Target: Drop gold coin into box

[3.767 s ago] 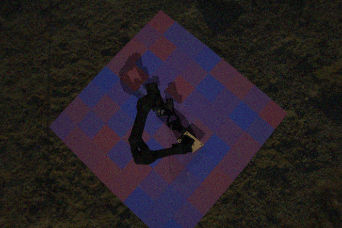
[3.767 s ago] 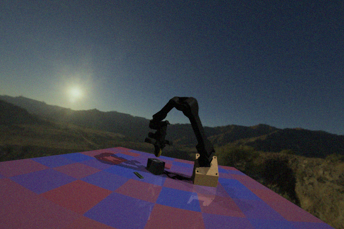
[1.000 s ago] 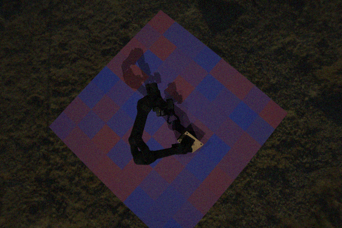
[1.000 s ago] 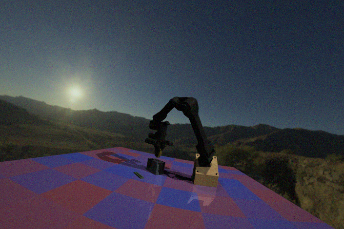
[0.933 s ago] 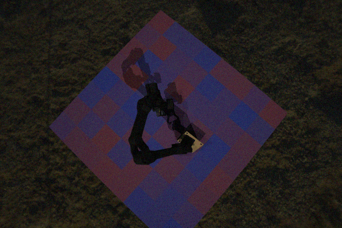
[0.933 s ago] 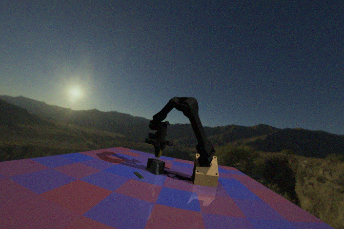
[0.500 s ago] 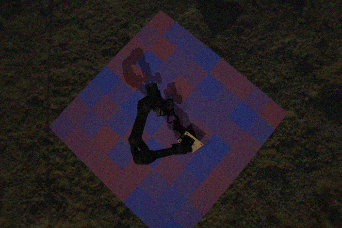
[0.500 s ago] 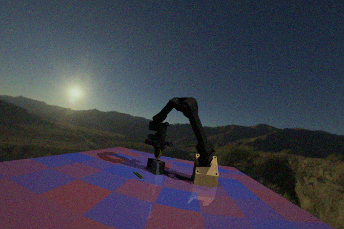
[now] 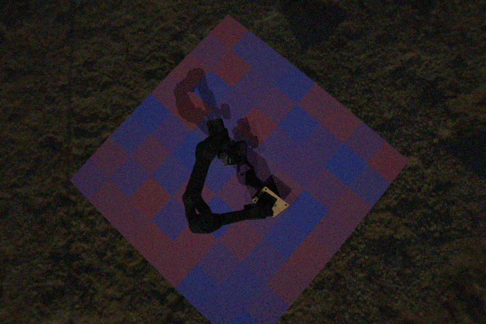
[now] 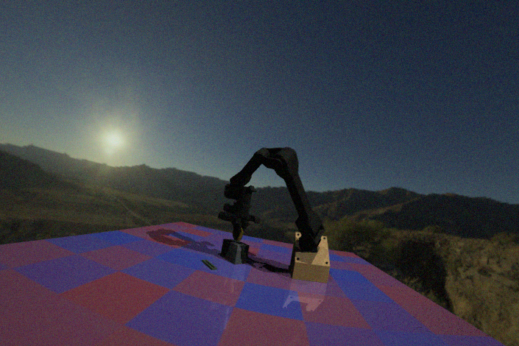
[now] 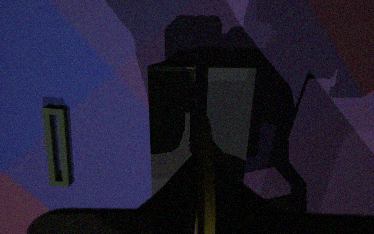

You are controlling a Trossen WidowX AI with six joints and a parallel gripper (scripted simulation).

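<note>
The gold coin is 2 cm above my gripper tip.
</note>
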